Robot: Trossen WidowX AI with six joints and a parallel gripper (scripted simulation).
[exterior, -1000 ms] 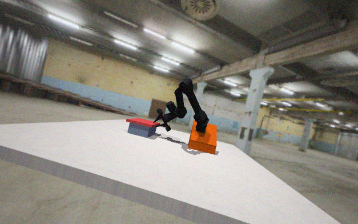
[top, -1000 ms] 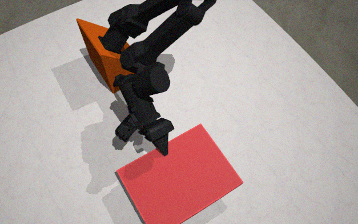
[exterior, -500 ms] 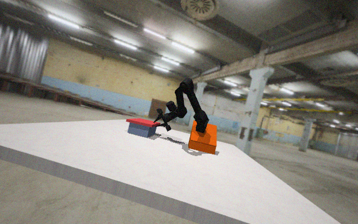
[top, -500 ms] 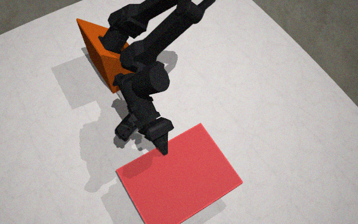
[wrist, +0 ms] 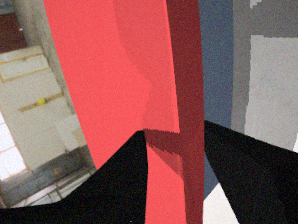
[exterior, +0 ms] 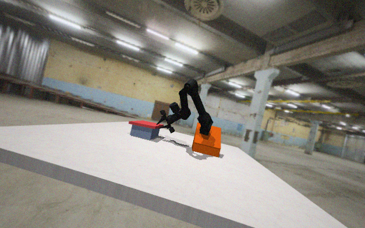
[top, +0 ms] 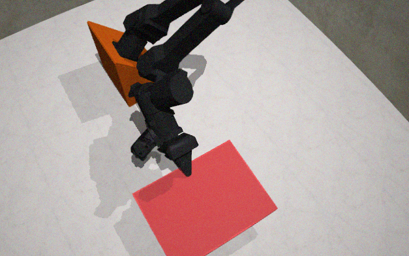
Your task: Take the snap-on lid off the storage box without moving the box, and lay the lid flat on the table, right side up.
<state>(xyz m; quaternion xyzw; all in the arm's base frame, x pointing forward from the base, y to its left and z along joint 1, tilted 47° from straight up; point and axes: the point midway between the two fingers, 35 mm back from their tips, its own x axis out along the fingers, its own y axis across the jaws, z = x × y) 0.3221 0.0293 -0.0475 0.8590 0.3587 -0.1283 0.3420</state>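
My gripper tip is 8 cm short of the red lid. The rest, counted from my gripper tip: storage box 8 cm ahead, 4 cm below.
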